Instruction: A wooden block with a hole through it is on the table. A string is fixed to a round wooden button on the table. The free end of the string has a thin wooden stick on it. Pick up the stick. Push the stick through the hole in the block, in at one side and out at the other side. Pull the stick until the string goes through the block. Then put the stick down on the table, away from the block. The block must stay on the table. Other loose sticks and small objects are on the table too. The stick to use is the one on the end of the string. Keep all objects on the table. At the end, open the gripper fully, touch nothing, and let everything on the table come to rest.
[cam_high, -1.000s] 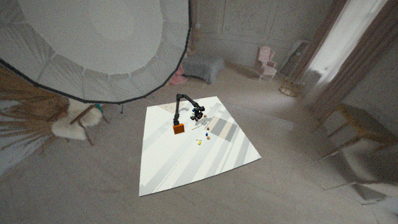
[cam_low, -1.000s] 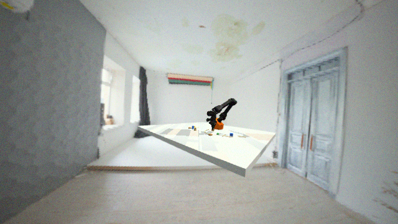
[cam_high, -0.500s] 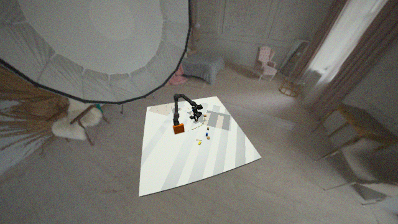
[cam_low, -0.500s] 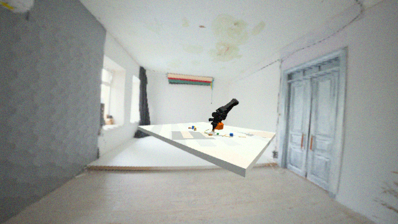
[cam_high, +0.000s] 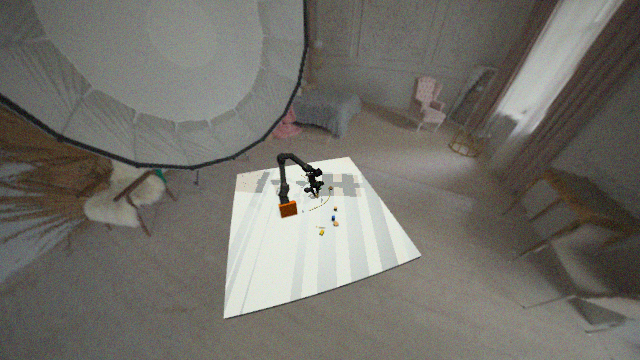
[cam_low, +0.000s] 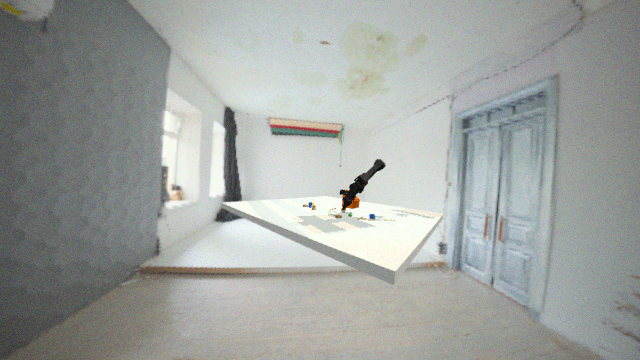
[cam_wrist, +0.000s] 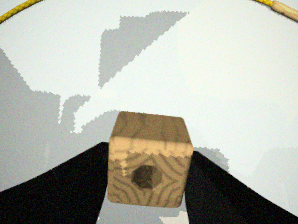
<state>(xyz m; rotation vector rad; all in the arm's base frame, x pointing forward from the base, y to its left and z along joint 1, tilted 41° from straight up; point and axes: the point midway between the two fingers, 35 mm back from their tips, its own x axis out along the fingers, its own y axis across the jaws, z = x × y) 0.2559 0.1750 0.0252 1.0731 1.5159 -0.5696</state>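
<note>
Right now the wooden block is right at my gripper tip. From my gripper tip the other things lie so: green block (10 cm to the left, 4 cm ahead, 2 cm below); yellow piece (37 cm to the right, 2 cm below, 2 cm behind); blue cube (23 cm to the left, 1 cm below, 1 cm behind).
</note>
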